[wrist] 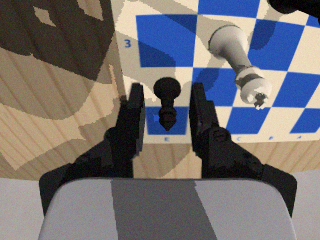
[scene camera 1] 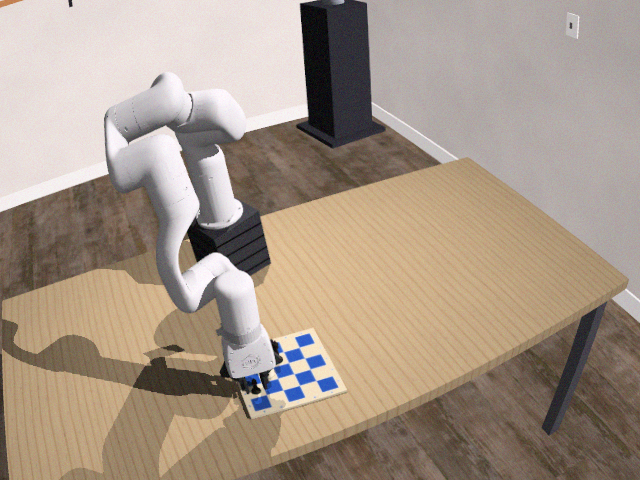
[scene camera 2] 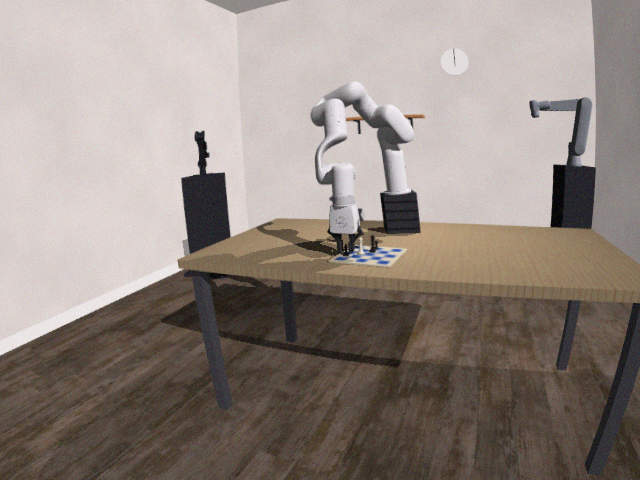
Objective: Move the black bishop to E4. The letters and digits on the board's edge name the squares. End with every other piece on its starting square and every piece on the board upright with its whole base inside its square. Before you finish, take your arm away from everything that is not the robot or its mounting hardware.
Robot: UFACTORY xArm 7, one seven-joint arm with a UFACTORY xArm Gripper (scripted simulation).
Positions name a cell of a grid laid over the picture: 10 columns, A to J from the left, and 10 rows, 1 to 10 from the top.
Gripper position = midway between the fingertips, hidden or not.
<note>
In view: the gripper (scene camera 1: D9), a white piece (wrist: H2) and a blue-and-cream chessboard (scene camera 1: E8).
The blue-and-cream chessboard shows as well in the wrist view (wrist: E2) and in scene camera 2 (scene camera 2: G6). The gripper is seen too in the wrist view (wrist: F5).
</note>
